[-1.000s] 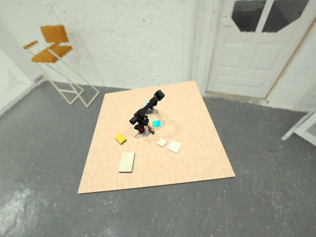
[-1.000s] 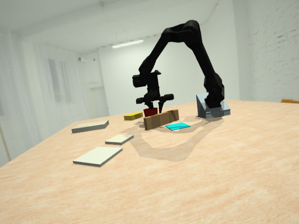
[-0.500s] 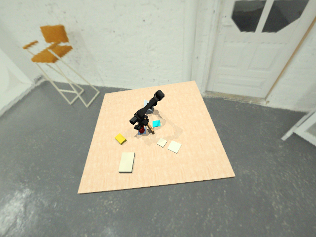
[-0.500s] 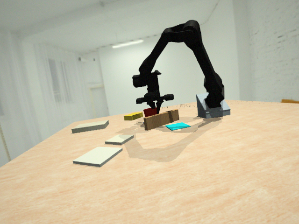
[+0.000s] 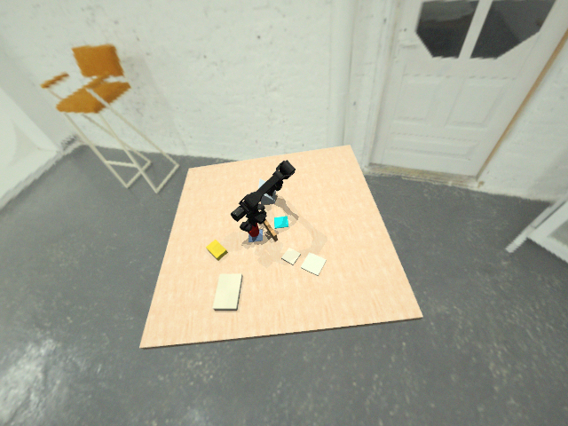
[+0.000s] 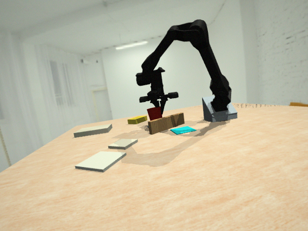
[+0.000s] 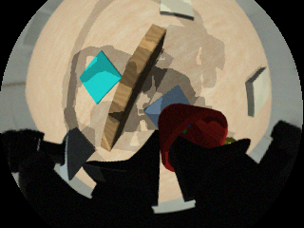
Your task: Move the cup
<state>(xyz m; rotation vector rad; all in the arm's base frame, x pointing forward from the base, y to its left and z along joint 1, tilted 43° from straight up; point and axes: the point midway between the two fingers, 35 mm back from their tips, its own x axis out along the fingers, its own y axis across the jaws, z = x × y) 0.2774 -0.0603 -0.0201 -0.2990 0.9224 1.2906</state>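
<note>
Now: gripper tip 6 cm past the teal pad, 14 cm to the right of it and 7 cm above it. The rest, counted from my gripper tip: blue pad (3 cm ahead, 1 cm to the right, 7 cm below); then red cup (3 cm ahead, 2 cm to the right); then wooden bar (2 cm behind, 6 cm to the left, 4 cm below).
</note>
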